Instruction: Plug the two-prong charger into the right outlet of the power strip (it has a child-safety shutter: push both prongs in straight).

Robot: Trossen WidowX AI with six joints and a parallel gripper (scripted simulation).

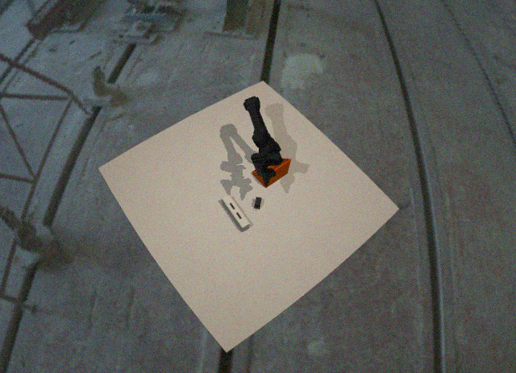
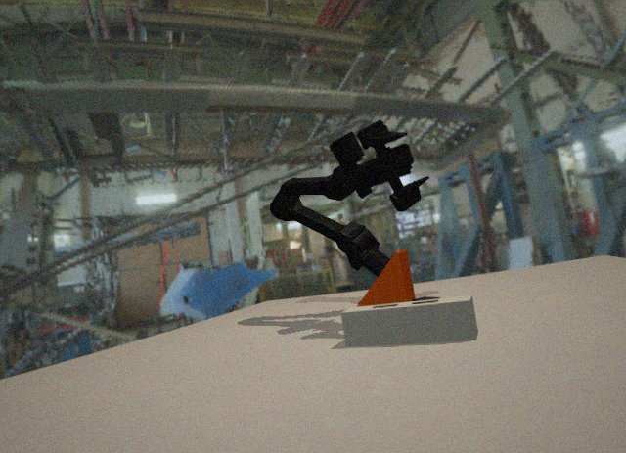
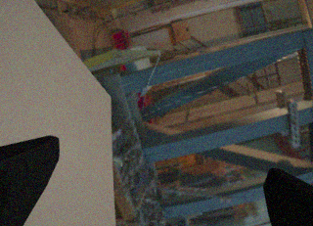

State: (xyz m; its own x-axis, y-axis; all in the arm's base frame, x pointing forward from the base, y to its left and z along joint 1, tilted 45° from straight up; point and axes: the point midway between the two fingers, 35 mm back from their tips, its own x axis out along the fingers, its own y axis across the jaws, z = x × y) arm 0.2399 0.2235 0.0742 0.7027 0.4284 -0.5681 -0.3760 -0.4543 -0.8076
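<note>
Right now my gripper tip is 280 mm above the dark charger, 20 mm to the left of it and 20 mm past it.
</note>
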